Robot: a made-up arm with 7 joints. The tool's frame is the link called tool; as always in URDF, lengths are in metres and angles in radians. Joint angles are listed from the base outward. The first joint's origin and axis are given. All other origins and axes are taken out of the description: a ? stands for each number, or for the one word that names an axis. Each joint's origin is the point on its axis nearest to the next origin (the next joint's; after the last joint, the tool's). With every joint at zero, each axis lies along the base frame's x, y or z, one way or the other. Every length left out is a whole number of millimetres.
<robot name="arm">
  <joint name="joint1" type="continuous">
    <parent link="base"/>
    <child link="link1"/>
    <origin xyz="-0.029 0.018 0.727"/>
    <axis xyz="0 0 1"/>
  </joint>
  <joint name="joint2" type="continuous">
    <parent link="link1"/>
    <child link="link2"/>
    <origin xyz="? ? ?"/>
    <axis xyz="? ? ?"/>
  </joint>
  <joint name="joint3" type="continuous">
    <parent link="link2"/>
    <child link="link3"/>
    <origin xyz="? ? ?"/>
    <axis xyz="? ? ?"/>
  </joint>
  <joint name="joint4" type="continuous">
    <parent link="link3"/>
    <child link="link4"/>
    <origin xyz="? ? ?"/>
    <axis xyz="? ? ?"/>
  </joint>
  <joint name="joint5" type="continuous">
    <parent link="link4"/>
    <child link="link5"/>
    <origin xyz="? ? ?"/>
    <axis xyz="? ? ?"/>
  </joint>
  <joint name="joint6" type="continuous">
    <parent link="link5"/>
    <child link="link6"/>
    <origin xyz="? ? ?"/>
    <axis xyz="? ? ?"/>
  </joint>
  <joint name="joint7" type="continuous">
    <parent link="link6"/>
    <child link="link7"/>
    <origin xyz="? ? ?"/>
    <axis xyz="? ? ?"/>
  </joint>
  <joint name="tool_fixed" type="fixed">
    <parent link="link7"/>
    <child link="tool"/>
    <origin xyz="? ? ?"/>
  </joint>
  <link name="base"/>
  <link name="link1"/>
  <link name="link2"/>
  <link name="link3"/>
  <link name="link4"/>
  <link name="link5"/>
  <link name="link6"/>
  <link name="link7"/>
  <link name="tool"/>
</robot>
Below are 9 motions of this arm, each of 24 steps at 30 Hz.
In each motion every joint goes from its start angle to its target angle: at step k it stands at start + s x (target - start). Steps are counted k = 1, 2, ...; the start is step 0. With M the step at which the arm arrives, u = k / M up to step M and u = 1 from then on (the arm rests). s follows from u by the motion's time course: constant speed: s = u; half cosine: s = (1 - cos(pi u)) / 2; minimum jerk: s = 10 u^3 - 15 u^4 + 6 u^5.
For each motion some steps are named. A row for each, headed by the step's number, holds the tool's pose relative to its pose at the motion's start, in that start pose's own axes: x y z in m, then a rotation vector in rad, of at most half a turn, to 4 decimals.
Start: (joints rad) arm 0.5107 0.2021 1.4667 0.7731 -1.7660 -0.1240 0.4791
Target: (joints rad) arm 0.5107 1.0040 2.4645 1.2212 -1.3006 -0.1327 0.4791
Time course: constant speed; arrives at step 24
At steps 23, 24:
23: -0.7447 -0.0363 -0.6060 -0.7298 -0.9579 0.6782
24: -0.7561 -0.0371 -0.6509 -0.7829 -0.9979 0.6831

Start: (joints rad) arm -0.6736 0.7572 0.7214 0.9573 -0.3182 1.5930 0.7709
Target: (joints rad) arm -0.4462 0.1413 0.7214 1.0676 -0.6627 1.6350 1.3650
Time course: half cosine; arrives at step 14
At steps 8, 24:
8: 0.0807 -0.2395 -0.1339 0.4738 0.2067 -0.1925
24: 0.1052 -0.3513 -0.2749 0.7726 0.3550 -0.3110

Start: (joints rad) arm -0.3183 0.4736 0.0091 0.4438 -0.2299 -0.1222 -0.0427
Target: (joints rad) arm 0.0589 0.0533 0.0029 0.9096 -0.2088 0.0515 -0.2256
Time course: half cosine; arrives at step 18
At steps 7, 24:
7: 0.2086 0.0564 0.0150 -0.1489 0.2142 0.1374
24: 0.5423 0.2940 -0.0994 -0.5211 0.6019 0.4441

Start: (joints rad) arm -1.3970 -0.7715 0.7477 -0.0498 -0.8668 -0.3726 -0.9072
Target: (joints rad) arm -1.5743 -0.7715 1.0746 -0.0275 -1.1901 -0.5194 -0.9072
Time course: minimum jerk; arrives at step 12
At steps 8, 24:
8: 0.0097 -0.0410 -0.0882 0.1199 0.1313 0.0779
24: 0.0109 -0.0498 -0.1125 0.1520 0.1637 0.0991

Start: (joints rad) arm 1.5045 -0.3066 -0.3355 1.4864 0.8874 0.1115 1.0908
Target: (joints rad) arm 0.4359 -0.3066 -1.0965 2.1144 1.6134 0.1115 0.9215
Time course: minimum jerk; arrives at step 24
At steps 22, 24:
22: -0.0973 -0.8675 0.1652 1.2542 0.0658 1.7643
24: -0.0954 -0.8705 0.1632 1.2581 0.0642 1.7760

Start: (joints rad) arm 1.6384 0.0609 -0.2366 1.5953 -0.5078 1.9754 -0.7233
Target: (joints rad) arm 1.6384 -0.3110 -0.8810 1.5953 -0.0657 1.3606 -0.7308
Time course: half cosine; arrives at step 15
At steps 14, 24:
14: -0.0085 0.0715 -0.3257 0.1849 1.1777 0.2961
24: -0.0100 0.0716 -0.3285 0.1873 1.1896 0.2972

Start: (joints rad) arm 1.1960 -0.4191 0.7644 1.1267 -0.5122 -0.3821 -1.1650
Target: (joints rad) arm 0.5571 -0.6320 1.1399 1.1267 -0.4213 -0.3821 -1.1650
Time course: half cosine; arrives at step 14
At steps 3, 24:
3: 0.0176 -0.0067 -0.0238 0.0186 -0.0347 0.0301
24: 0.1530 0.0094 -0.2378 0.1986 -0.3910 0.1856

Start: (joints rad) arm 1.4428 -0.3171 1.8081 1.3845 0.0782 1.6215 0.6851
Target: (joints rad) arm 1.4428 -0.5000 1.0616 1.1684 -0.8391 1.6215 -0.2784
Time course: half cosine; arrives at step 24
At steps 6, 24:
6: -0.0159 -0.0054 0.0458 -0.2768 -0.0918 -0.0644
24: -0.1152 -0.0937 0.2176 -1.8539 -0.0384 -0.8672

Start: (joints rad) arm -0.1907 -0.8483 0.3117 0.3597 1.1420 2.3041 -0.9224
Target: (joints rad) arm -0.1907 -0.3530 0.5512 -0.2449 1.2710 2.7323 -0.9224
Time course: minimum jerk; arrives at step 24
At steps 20, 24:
20: -0.1226 0.1340 0.4801 1.0401 -0.5922 -0.2150
24: -0.1318 0.1331 0.4967 1.0825 -0.6025 -0.2237

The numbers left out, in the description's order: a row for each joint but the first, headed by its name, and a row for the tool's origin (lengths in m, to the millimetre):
joint2: xyz 0.000 -0.079 0.000, axis 0 -1 0
joint3: xyz 0.012 0.000 0.412, axis 0 0 1
joint4: xyz 0.002 0.036 0.000, axis 0 1 0
joint5: xyz 0.010 0.000 0.404, axis 0 0 1
joint6: xyz 0.014 -0.122 0.000, axis 0 -1 0
joint7: xyz 0.021 0.000 0.112, axis 1 0 0
tool: xyz 0.000 0.027 0.021

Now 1 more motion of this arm.
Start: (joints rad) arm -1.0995 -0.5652 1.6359 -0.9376 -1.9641 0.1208 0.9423
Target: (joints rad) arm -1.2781 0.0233 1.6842 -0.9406 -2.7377 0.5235 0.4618
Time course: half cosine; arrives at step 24
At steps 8, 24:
8: -0.1337 -0.0349 0.0497 -0.0742 -0.1986 0.0853
24: -0.4927 -0.2408 0.1157 -0.2631 -0.8383 0.1184

